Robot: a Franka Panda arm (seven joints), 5 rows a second.
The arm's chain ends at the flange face. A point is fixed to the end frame.
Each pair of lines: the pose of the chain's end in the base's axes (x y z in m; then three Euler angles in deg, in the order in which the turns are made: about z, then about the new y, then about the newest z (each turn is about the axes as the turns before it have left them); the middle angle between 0 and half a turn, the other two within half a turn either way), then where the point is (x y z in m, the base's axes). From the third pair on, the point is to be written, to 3 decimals.
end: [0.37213 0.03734 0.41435 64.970 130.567 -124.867]
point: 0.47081 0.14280 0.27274
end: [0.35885 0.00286 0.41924 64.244 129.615 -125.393]
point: 0.46013 0.10933 0.28025
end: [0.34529 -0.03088 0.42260 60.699 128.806 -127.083]
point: 0.455 0.071 0.287
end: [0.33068 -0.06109 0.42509 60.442 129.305 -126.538]
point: 0.440 0.039 0.288
